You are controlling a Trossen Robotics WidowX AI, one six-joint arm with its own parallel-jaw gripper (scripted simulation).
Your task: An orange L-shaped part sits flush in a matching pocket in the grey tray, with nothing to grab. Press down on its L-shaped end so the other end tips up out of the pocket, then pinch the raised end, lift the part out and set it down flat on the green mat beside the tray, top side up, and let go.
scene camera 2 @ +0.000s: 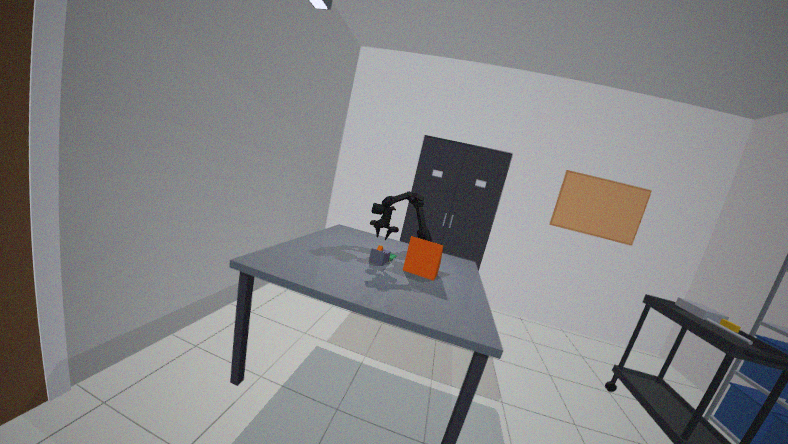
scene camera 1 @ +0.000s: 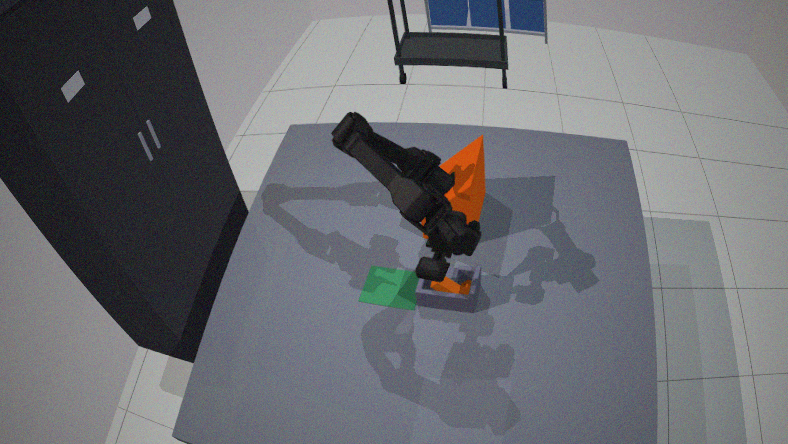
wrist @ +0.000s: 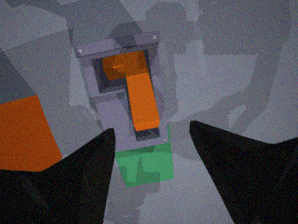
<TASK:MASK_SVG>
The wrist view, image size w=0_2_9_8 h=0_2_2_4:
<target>my gripper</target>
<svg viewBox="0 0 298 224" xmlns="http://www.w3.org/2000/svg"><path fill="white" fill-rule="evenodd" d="M114 129L105 129L100 135L94 137L92 141L89 140L88 143L82 145L82 148L78 148L76 152L71 153L71 155L68 155L63 160L59 160L59 163L51 165L45 171L43 169L41 172L11 171L11 169L9 171L8 169L7 171L0 169L0 224L104 224L105 204L108 201L106 196L108 196L114 157L116 157L116 151L114 151L114 144L116 144ZM190 123L189 135L192 137L194 147L197 148L202 164L208 169L213 184L216 184L218 193L221 194L223 204L225 204L234 224L298 224L298 137L297 139L293 137L291 140L282 141L282 143L270 144L249 139L246 136L235 135L235 133L230 131L226 132L221 128L198 123L198 121Z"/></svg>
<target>orange L-shaped part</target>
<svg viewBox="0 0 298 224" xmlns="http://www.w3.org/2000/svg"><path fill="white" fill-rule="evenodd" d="M104 57L102 59L104 60L102 71L105 72L109 81L125 79L125 77L126 81L128 81L130 107L132 107L133 123L136 131L158 128L160 119L158 119L156 101L154 101L152 84L150 84L145 52L136 51Z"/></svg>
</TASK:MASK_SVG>
